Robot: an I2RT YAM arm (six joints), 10 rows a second.
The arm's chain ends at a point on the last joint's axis. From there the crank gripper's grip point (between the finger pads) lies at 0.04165 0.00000 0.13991 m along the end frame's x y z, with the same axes.
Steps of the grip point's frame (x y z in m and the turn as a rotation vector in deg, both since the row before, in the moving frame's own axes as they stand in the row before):
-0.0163, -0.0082, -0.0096, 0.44, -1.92, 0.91
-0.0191, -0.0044, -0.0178, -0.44, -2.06, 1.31
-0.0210, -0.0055, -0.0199, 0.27, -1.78, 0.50
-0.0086, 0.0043, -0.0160, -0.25, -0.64, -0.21
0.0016, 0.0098, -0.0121, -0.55, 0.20, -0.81
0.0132, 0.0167, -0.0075, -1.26, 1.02, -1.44
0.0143, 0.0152, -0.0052, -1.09, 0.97, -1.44
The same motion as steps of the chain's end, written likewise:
-0.0116, -0.0077, -0.0109, 0.44, -1.92, 0.91
-0.0140, -0.0064, -0.0192, -0.44, -2.06, 1.31
-0.0166, -0.0052, -0.0211, 0.27, -1.78, 0.50
-0.0070, 0.0038, -0.0165, -0.25, -0.64, -0.21
0.0011, 0.0090, -0.0120, -0.55, 0.20, -0.81
0.0107, 0.0147, -0.0067, -1.26, 1.02, -1.44
0.0119, 0.0136, -0.0045, -1.09, 0.97, -1.44

